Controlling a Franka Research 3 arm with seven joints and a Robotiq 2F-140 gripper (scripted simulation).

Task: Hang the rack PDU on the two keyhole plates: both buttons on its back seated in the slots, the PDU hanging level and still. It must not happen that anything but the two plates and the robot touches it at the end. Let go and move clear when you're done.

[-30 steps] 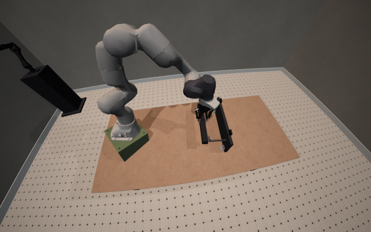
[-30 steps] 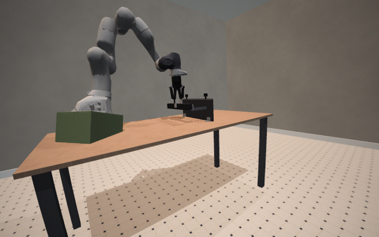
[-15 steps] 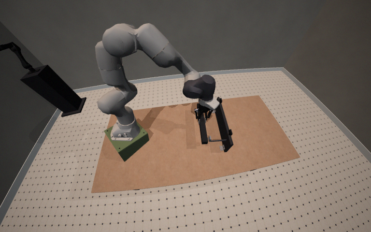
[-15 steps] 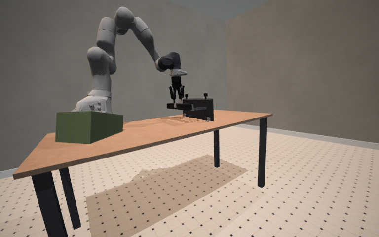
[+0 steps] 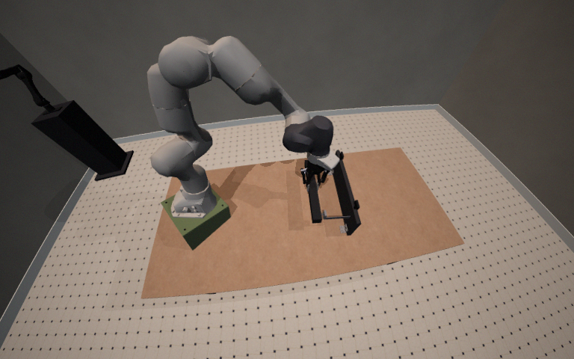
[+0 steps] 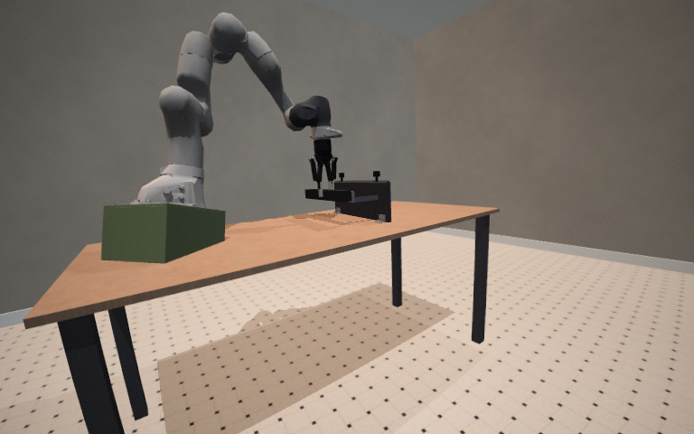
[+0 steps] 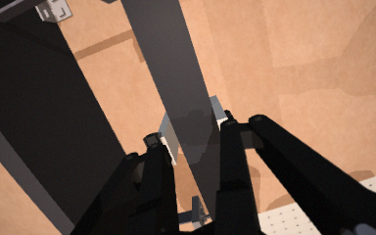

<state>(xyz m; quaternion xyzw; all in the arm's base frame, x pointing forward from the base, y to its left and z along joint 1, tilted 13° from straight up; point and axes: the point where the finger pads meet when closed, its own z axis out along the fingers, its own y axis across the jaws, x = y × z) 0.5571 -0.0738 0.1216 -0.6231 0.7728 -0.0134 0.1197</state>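
The rack PDU is 20 mm ahead of my hand and 20 mm below it. From my hand the other things lie so: black upright panel 170 mm ahead, 40 mm to the right, 60 mm below.
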